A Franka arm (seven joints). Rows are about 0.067 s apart.
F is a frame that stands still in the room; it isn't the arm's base.
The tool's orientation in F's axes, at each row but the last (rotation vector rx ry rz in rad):
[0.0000 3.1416 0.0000]
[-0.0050 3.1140 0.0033]
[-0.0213 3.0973 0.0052]
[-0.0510 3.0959 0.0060]
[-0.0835 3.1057 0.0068]
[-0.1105 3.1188 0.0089]
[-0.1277 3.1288 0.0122]
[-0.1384 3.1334 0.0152]
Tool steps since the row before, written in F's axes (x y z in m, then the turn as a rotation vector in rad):
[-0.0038 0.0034 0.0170 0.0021 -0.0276 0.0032]
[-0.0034 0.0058 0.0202 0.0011 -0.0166 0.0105]
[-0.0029 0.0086 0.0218 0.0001 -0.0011 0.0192]
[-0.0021 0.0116 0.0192 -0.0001 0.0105 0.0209]
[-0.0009 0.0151 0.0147 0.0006 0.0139 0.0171]
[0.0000 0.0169 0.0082 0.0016 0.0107 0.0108]
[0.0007 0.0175 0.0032 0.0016 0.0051 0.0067]
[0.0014 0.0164 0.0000 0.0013 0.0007 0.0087]
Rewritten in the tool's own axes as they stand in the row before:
[0.0038 0.0034 -0.0170 -0.0021 -0.0276 -0.0032]
[0.0028 0.0059 -0.0203 -0.0013 -0.0166 -0.0105]
[0.0018 0.0087 -0.0219 -0.0009 -0.0010 -0.0192]
[0.0008 0.0117 -0.0192 -0.0012 0.0106 -0.0208]
[-0.0004 0.0152 -0.0146 -0.0019 0.0139 -0.0170]
[-0.0014 0.0169 -0.0081 -0.0026 0.0106 -0.0107]
[-0.0022 0.0174 -0.0030 -0.0021 0.0050 -0.0066]
[-0.0028 0.0162 0.0002 -0.0014 0.0007 -0.0087]

